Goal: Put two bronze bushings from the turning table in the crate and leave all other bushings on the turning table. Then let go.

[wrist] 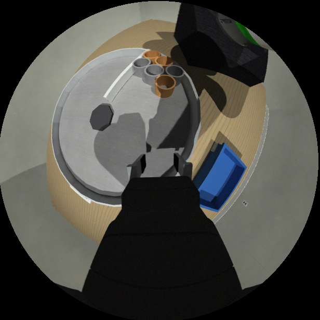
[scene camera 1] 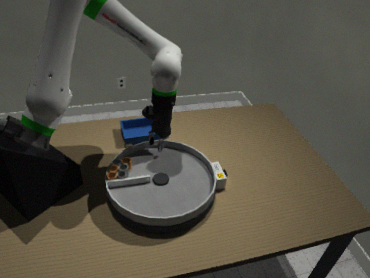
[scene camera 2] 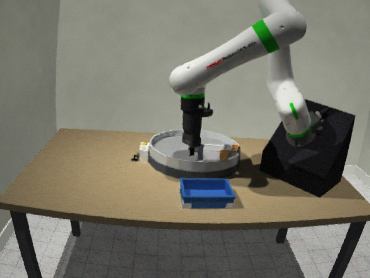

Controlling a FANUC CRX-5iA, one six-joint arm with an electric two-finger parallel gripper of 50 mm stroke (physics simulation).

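Pixels of known places: gripper, between the fingertips: (scene camera 1: 155, 147) (scene camera 2: 195, 157); arm's base, origin of its link: (scene camera 1: 29, 143) (scene camera 2: 301, 134).
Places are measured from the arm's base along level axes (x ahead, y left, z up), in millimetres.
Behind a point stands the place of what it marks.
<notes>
The turning table (scene camera 1: 195, 200) @(x 572, y -259, z -150 mm) (scene camera 2: 170, 162) @(x 585, y 46, z -142 mm) (wrist: 80, 135) is a round grey tray with a raised rim. Near its rim, beside the white bar, three bronze bushings and three grey ones stand close together. One bronze bushing (scene camera 1: 127, 163) @(x 352, y -53, z -113 mm) (scene camera 2: 224, 155) @(x 352, y -17, z -125 mm) (wrist: 164, 92) stands nearest the gripper in the wrist view; the other two bronze ones stand behind the grey bushings there. The blue crate (scene camera 1: 134, 131) @(x 419, y 265, z -198 mm) (scene camera 2: 207, 192) @(x 441, y 193, z -198 mm) (wrist: 215, 175) stands beside the turning table, with no bushing visible in it. My gripper (scene camera 1: 156, 142) @(x 481, y 32, z -120 mm) (scene camera 2: 196, 152) @(x 481, y 32, z -120 mm) (wrist: 159, 159) is open and empty, over the crate side of the turning table, apart from the bushings.
A white bar (scene camera 1: 129, 182) @(x 348, y -134, z -136 mm) (wrist: 120, 83) runs from near the dark hub (scene camera 1: 160, 179) @(x 467, y -136, z -142 mm) (wrist: 101, 117) toward the rim beside the bushings. A small white box (scene camera 1: 219, 179) @(x 694, y -178, z -147 mm) (scene camera 2: 144, 151) @(x 700, y -79, z -150 mm) stands against the rim. The black robot base (scene camera 1: 30, 180) @(x 15, y -163, z -34 mm) (scene camera 2: 310, 155) @(x -13, y 113, z -58 mm) (wrist: 210, 45) stands on the wooden table (scene camera 1: 270, 190) @(x 906, y -233, z -203 mm) (scene camera 2: 85, 180) @(x 933, y 148, z -203 mm).
</notes>
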